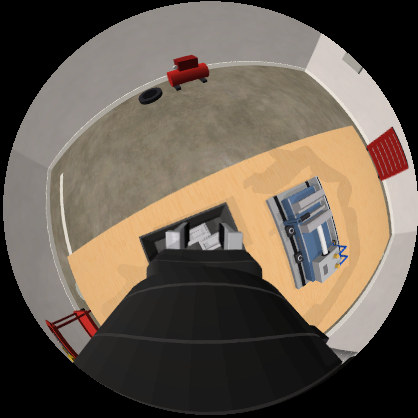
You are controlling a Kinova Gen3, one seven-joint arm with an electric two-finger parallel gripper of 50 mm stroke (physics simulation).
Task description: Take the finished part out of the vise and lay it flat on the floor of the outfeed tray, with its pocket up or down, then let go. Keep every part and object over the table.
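Places are measured from the arm's base along level axes (x left, y back, z up), in millimetres.
Pixels of known places: gripper, between the fingertips: [203, 231].
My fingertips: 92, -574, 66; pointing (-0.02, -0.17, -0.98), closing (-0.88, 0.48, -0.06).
Note:
For each thing: its top centre in the pictures, then the offset to it from my fingertips, as dx, dy, dz. "*": a spot on its surface instead. Level surfaces: height alone.
- tray, a spot on its surface: [220, 211] * -48, -27, -188
- blue vise, centre of its top: [326, 233] -256, +160, -116
- wooden table, height of its surface: dz -215
My gripper [203, 231] is open and empty, with its two fingers apart above the outfeed tray. The tray [220, 211] is a dark grey open box on the table. Light grey parts [198, 231] [212, 242] lie in it, seen between the fingers. They lie close together at differing angles; which is the finished part, and whether each lies fully flat, I cannot tell. The fingers and gripper body hide the near side of the tray. The blue vise [307, 235] with grey jaws stands to the right of the tray, and no part can be made out between its jaws.
The wooden table [270, 167] has its far edge beyond the tray and vise. A red compressor [188, 75] and a black tyre [150, 95] are on the floor beyond. Red frames [86, 322] stand at the lower left. The vise's base rises beside the tray.

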